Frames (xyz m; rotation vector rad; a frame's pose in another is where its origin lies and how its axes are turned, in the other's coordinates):
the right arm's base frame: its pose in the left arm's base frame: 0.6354 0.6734 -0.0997 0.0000 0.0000 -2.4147
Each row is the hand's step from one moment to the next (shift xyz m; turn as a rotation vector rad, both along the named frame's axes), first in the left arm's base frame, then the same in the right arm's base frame.
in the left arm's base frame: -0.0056 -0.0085 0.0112 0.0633 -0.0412 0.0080
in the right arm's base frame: 0.0098 0.0026 0.0112 -0.0199 0.0729 0.0080
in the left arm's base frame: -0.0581 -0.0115 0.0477 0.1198 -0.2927 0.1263
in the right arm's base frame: 0.0511 -0.0300 0.0477 0.1050 0.2983 0.1263
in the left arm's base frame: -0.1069 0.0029 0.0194 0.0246 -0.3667 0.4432
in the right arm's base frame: 0.0780 -0.0732 0.0194 0.2253 0.2904 0.4432
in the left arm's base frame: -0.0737 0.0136 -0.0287 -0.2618 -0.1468 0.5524
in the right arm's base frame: 0.0460 -0.0591 -0.0287 0.2932 -0.0643 0.5524
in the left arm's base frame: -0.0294 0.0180 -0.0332 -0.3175 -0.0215 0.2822
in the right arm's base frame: 0.0100 -0.0330 -0.0332 0.2515 -0.1949 0.2822
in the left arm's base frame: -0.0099 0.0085 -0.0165 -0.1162 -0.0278 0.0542
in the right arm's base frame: 0.0017 -0.0129 -0.0165 0.1053 -0.0564 0.0542
